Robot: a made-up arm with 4 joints. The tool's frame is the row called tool. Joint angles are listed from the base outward. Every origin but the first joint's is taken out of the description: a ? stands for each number. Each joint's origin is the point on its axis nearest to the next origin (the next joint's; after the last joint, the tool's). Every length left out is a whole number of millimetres.
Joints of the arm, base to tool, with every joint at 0 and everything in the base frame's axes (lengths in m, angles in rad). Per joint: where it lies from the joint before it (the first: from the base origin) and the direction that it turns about. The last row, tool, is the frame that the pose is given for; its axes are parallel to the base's.
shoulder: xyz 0.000 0.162 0.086 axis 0 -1 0
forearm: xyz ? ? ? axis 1 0 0
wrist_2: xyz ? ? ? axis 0 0 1
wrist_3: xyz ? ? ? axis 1 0 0
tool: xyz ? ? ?
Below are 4 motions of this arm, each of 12 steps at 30 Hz.
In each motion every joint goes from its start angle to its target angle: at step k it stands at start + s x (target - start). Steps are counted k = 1, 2, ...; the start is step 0. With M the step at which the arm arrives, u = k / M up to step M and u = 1 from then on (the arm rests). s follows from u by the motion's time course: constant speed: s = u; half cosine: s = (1 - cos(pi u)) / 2; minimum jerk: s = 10 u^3 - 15 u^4 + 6 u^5.
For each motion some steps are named. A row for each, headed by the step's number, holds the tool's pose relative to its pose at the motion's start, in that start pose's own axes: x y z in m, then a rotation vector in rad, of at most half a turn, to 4 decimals.
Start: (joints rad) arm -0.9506 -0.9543 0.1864 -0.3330
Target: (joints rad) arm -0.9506 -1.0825 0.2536 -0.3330
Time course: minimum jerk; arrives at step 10
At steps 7, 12:
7: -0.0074 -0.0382 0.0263 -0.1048 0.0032 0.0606
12: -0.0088 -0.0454 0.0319 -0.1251 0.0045 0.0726

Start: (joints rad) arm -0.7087 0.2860 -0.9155 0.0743
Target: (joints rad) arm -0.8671 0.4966 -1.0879 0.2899
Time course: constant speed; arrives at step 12
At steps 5, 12:
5: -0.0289 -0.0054 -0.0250 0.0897 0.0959 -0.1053
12: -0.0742 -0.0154 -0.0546 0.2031 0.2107 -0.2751

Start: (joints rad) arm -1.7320 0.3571 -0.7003 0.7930
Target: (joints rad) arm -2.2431 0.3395 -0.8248 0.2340
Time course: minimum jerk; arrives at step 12
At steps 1, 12:
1: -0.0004 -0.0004 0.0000 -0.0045 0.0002 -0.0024
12: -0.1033 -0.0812 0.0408 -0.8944 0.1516 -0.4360

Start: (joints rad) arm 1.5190 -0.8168 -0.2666 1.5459
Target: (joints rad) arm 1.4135 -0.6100 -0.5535 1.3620
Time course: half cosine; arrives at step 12
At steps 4, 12:
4: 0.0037 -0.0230 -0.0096 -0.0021 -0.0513 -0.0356
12: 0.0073 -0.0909 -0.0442 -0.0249 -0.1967 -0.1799

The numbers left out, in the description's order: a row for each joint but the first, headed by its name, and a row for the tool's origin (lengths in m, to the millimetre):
forearm: -0.070 0.000 0.102
wrist_2: 0.000 -0.373 -0.248
wrist_3: 0.077 -0.063 0.000
tool: 0.000 0.105 -0.040

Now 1 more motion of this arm.
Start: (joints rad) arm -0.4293 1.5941 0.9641 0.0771
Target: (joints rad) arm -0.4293 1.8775 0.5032 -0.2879
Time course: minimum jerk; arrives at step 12
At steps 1, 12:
1: 0.0004 -0.0001 -0.0006 -0.0010 -0.0014 -0.0022
12: 0.0866 -0.0065 -0.1111 -0.1451 -0.1421 -0.4749

